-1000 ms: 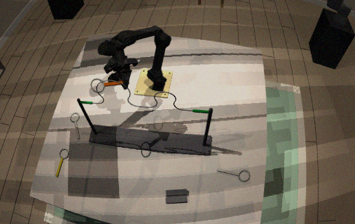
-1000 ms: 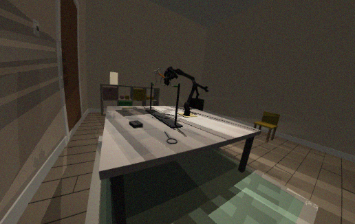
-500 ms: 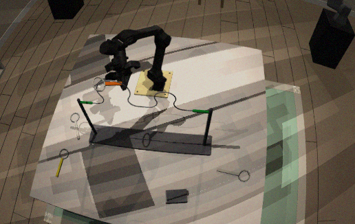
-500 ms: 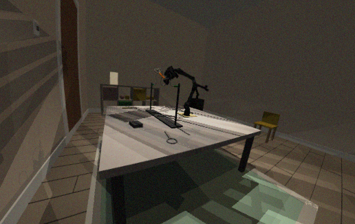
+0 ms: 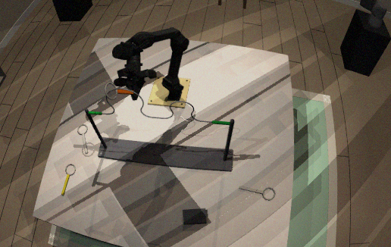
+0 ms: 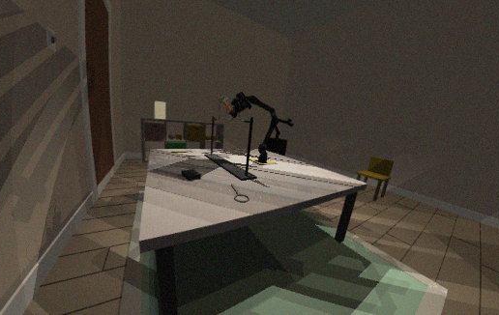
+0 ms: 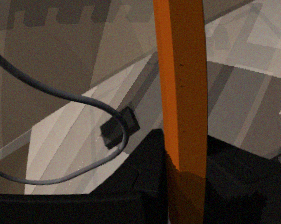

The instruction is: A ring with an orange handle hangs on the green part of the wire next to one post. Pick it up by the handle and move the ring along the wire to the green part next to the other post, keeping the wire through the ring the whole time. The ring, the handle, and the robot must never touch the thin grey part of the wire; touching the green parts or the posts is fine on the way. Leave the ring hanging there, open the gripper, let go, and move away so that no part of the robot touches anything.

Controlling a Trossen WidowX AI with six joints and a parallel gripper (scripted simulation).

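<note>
My gripper tip is now 2 cm short of the orange-handled ring, 4 cm to the left of it and 8 cm below it. Round my gripper tip: yellow-handled ring: 29 cm ahead, 38 cm to the right, 38 cm below; then dark block: 30 cm ahead, 29 cm to the left, 37 cm below.
</note>
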